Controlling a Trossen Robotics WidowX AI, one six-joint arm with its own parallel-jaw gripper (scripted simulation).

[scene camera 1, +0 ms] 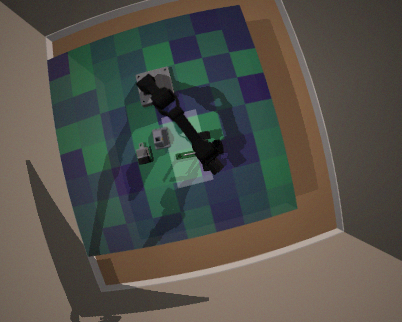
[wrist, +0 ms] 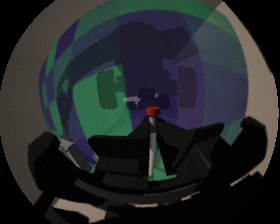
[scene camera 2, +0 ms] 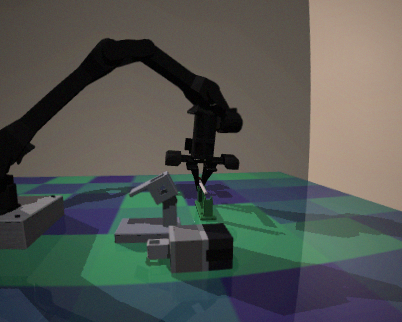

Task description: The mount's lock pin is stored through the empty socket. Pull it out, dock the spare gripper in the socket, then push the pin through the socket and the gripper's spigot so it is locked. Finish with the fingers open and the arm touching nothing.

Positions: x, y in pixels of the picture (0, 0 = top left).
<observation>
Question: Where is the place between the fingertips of my gripper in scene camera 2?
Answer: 198, 191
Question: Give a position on a spare gripper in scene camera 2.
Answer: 201, 247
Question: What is my gripper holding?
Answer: A lock pin.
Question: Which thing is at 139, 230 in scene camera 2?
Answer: A grey mount.
</observation>
